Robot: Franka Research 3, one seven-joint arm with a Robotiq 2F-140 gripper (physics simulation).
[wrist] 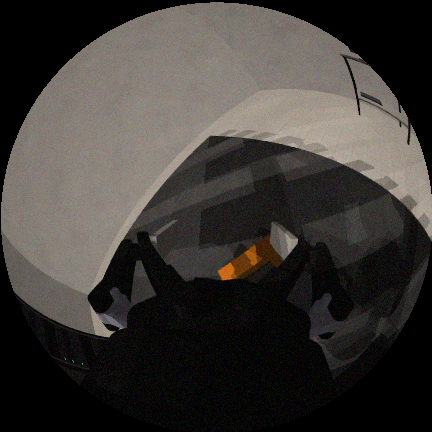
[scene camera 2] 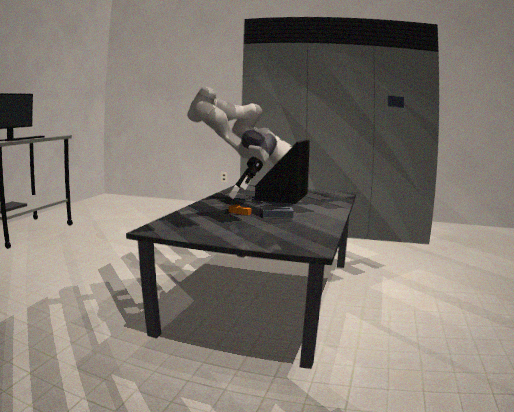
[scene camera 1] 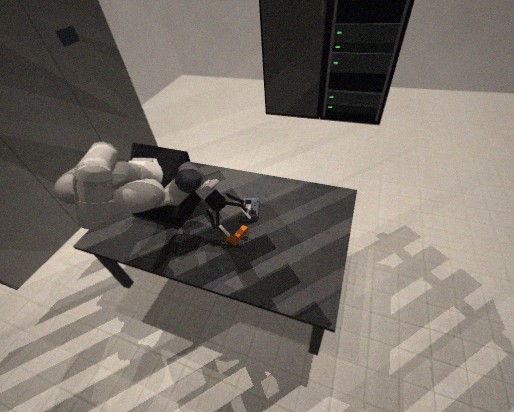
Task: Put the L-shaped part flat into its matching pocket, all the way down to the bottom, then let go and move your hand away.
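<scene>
The orange L-shaped part (scene camera 1: 240,234) (scene camera 2: 240,210) (wrist: 248,260) lies on the dark table, apart from the pocket block. The small grey-blue block with the pocket (scene camera 1: 256,208) (scene camera 2: 278,214) stands close to the part; it cannot be made out in the wrist view. My gripper (scene camera 1: 236,223) (scene camera 2: 234,193) (wrist: 224,231) is open, with its fingers spread wide and nothing held between them. It is tilted low over the table, near the part and the block. In the wrist view the right fingertip overlaps one end of the orange part. The inside of the pocket is too small to read.
The dark table (scene camera 1: 320,215) (scene camera 2: 235,242) carries a black wedge-shaped mount (scene camera 1: 160,154) (scene camera 2: 287,175) under the arm. A server rack (scene camera 1: 292,60) stands beyond the table. A grey cabinet (scene camera 2: 340,100) stands behind the arm. A desk (scene camera 2: 68,175) with a monitor (scene camera 2: 15,110) is off to the side.
</scene>
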